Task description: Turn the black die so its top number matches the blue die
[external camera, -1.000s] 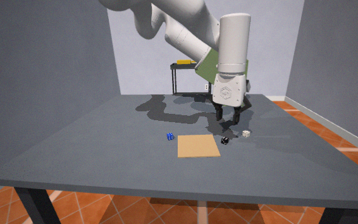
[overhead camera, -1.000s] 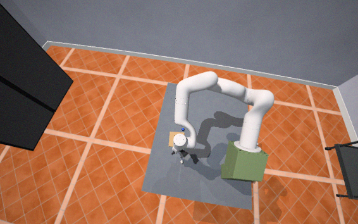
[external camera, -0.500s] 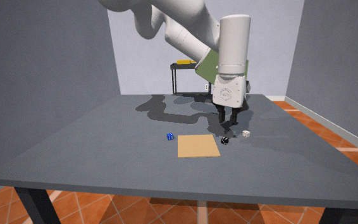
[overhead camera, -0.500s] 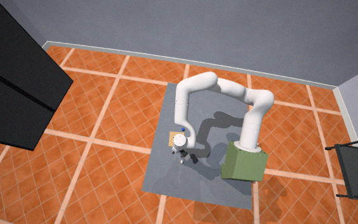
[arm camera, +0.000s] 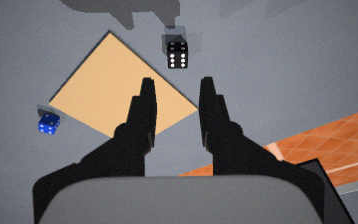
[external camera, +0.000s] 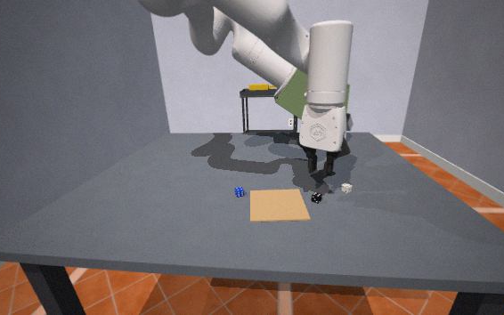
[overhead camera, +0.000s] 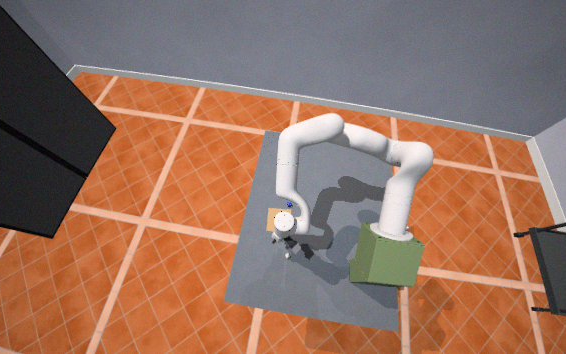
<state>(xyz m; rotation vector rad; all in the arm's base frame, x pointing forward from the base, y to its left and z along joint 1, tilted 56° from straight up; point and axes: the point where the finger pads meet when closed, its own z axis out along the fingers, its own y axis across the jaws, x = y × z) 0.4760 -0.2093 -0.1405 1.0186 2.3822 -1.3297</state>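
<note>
Right now my hand is 1 cm short of the black die and 9 cm above it. From my hand the other things lie so: tan mat 1 cm ahead, 11 cm to the right, 10 cm below; white die 4 cm behind, 9 cm to the left, 9 cm below; blue die 4 cm behind, 21 cm to the right, 9 cm below.
</note>
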